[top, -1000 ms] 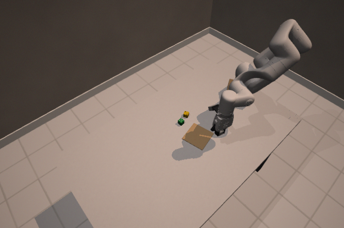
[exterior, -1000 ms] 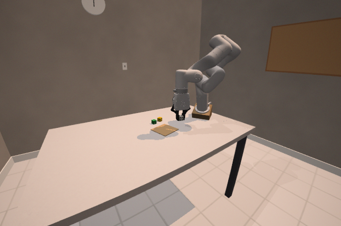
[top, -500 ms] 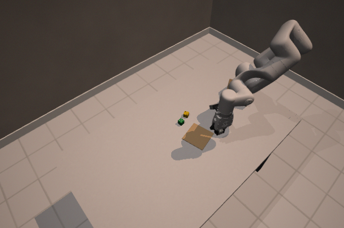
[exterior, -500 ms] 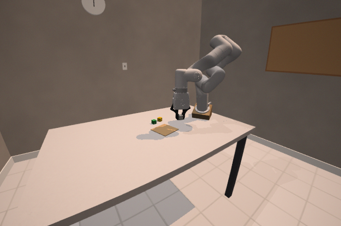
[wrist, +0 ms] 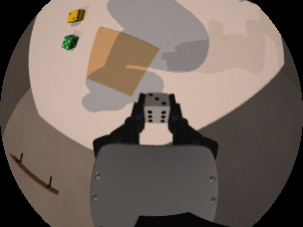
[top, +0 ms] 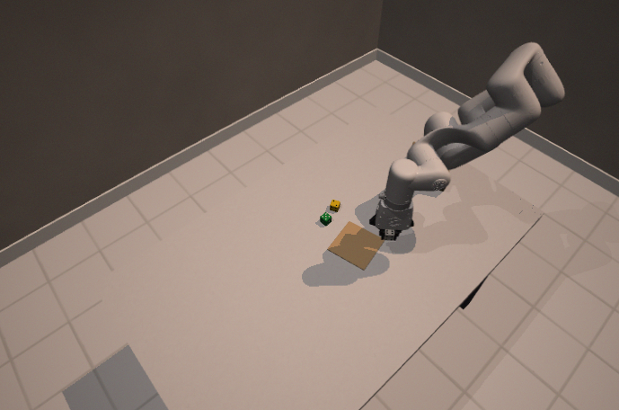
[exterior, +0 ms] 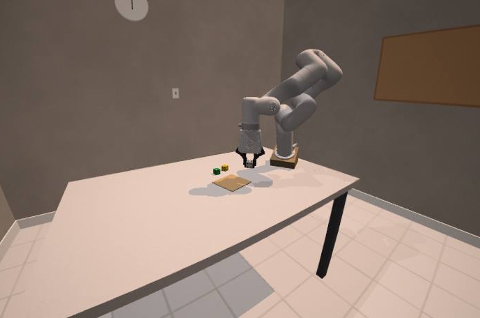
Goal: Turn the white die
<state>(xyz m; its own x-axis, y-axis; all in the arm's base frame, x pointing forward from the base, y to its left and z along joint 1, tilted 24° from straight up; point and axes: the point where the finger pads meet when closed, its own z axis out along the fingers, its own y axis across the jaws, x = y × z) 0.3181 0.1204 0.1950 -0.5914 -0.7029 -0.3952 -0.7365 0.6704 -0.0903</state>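
Right now my hand is 5 cm short of the mat, 8 cm to the left of it and 12 cm above it. Also, from my hand: yellow die (2 cm ahead, 25 cm to the right, 11 cm below); then green die (8 cm ahead, 22 cm to the right, 11 cm below); then white die (1 cm below).
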